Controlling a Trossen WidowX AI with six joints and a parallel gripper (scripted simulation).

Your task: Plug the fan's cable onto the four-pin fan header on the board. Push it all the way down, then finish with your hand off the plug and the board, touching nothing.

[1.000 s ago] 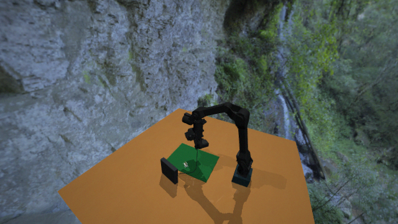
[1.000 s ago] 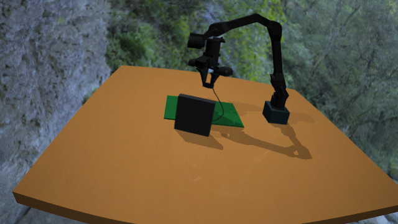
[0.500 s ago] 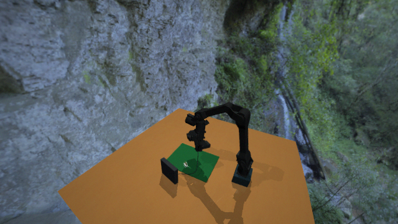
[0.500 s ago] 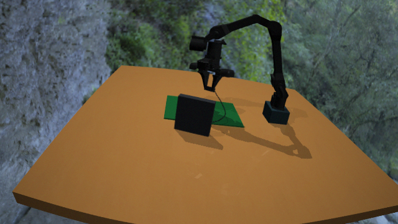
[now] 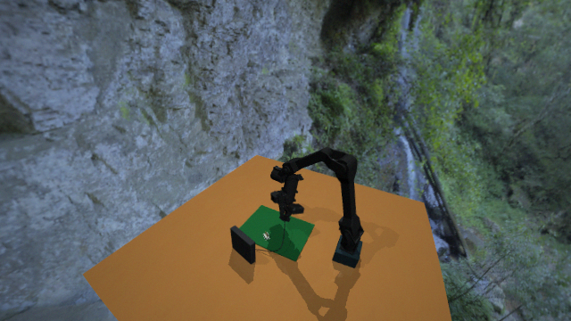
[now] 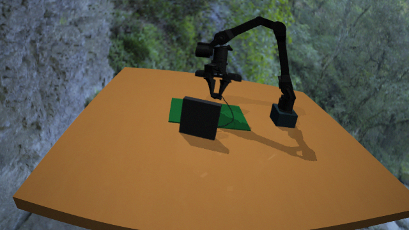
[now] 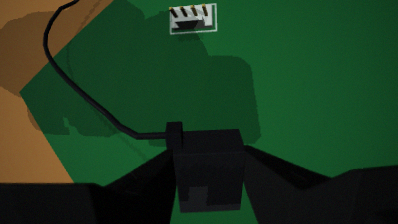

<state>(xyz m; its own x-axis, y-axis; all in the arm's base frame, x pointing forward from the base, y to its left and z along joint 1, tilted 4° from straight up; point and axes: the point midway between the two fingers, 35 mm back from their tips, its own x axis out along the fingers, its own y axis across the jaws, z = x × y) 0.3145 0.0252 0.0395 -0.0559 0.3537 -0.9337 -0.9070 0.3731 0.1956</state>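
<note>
My gripper tip is 80 mm above the green board, 30 mm to the right of it and 20 mm short of it. Round my gripper tip: white four-pin fan header: 90 mm to the left, 70 mm below, 20 mm ahead; black plug: 10 mm to the right; black fan: 210 mm to the left, 30 mm ahead, 10 mm below.
</note>
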